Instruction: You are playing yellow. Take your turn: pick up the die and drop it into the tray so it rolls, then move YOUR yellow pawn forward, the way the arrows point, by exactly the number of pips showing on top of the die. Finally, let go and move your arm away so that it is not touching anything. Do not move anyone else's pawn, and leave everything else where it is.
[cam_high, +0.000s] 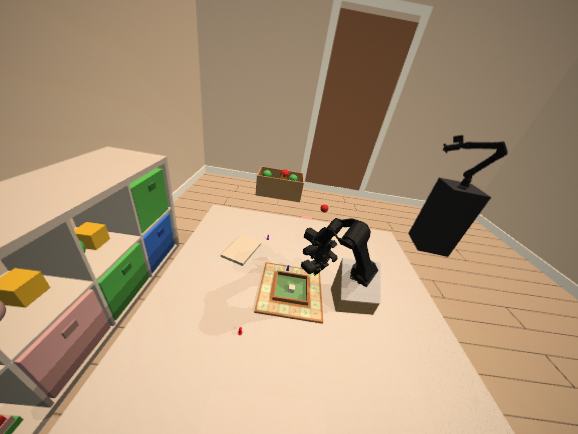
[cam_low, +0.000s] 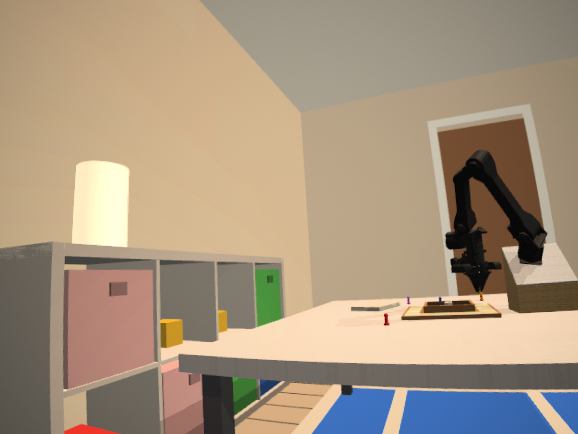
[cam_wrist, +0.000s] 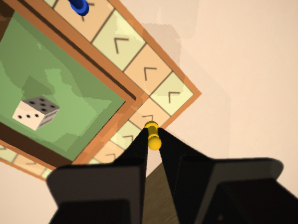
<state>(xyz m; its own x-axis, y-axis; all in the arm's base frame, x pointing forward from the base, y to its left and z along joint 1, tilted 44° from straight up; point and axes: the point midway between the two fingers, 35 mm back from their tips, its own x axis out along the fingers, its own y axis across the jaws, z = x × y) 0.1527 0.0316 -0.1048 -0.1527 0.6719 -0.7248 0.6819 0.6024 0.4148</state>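
Right now my gripper tip is 100 mm short of the green tray, 80 mm to the right of it and 50 mm above it. The rest, counted from my gripper tip: white die 100 mm ahead, 90 mm to the left, 30 mm below; yellow pawn 10 mm above; blue pawn 140 mm ahead, 30 mm to the right, 30 mm below.
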